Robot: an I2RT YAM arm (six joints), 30 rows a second.
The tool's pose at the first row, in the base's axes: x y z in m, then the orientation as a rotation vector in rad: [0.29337, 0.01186, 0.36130, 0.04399, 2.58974, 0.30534]
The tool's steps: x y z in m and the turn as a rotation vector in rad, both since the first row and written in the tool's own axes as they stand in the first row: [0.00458, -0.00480, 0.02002, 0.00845, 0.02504, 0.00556]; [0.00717, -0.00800, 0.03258, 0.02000, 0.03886, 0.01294]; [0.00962, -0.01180, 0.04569, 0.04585, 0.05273, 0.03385]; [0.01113, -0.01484, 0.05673, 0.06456, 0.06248, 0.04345]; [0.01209, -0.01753, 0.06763, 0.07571, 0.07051, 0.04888]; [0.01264, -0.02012, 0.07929, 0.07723, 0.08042, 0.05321]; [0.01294, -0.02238, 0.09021, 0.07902, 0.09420, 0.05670]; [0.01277, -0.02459, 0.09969, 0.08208, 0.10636, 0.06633]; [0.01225, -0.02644, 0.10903, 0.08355, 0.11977, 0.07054]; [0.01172, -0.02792, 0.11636, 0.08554, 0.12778, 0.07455]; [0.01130, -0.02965, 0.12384, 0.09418, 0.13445, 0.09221]
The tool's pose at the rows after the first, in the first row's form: [0.29975, 0.01176, 0.34120, 0.05070, 2.61622, 0.29880]; [0.30400, 0.01149, 0.32869, 0.06256, 2.63210, 0.28772]; [0.30867, 0.01073, 0.31565, 0.09745, 2.65056, 0.26271]; [0.31307, 0.01020, 0.30498, 0.11561, 2.66311, 0.24238]; [0.31787, 0.00993, 0.29479, 0.12581, 2.67268, 0.23026]; [0.32340, 0.00988, 0.28419, 0.13087, 2.68286, 0.23059]; [0.32876, 0.00998, 0.27441, 0.13445, 2.69689, 0.23053]; [0.33379, 0.00978, 0.26608, 0.14692, 2.70961, 0.23092]; [0.33904, 0.00987, 0.25812, 0.15147, 2.72323, 0.23151]; [0.34327, 0.00991, 0.25193, 0.15662, 2.73153, 0.23092]; [0.34748, 0.00974, 0.24550, 0.18277, 2.73940, 0.22632]
